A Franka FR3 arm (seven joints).
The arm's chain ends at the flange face. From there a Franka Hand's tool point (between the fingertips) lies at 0.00 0.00 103.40 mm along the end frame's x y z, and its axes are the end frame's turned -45 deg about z.
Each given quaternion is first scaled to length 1.
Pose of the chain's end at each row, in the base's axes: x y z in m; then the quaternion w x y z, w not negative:
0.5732 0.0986 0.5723 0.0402 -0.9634 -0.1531 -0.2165
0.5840 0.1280 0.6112 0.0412 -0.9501 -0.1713 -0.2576
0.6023 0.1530 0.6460 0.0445 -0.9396 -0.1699 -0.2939
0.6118 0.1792 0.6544 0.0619 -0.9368 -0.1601 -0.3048
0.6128 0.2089 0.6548 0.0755 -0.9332 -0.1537 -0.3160
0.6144 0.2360 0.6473 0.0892 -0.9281 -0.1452 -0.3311
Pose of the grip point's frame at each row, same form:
0.6151 0.1135 0.4789 0.0457 0.8314 0.5101 0.2154
0.6331 0.1452 0.5219 0.0605 0.8122 0.5218 0.2537
0.6578 0.1720 0.5609 0.0714 0.8030 0.5165 0.2885
0.6688 0.2013 0.5710 0.0595 0.8042 0.5064 0.3053
0.6714 0.2335 0.5732 0.0512 0.8033 0.4991 0.3208
0.6753 0.2631 0.5682 0.0443 0.8019 0.4893 0.3400

